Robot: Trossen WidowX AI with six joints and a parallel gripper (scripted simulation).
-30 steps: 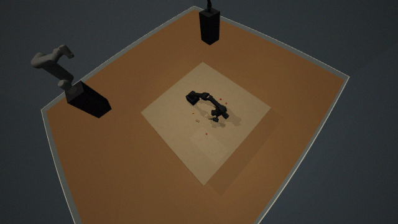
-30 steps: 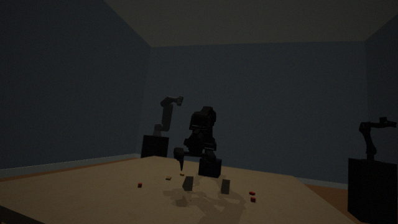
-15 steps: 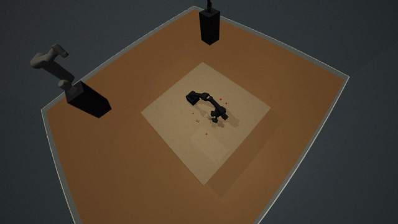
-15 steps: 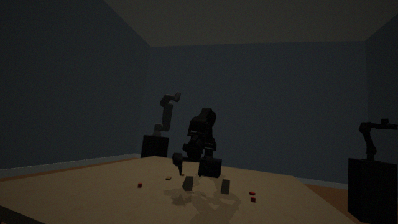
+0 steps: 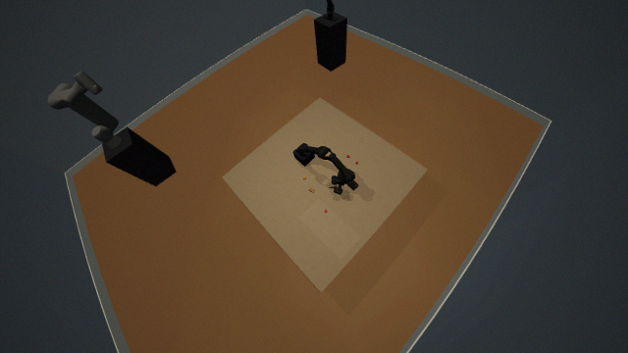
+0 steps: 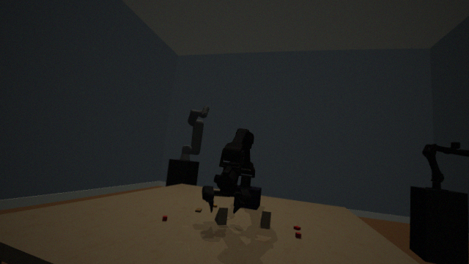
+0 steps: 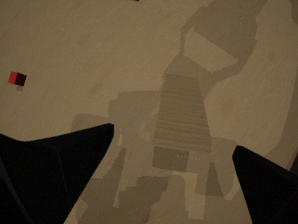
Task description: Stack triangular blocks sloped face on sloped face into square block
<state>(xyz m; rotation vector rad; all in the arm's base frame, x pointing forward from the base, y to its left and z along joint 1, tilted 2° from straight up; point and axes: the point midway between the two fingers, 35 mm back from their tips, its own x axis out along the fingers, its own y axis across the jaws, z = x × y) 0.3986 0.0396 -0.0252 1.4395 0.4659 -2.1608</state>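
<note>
My gripper tip is now 10 mm past the triangular block, 10 mm to the left of it and 30 mm above it. The rest, counted from my gripper tip: tan piece: 110 mm behind, 170 mm to the right, 40 mm below.
</note>
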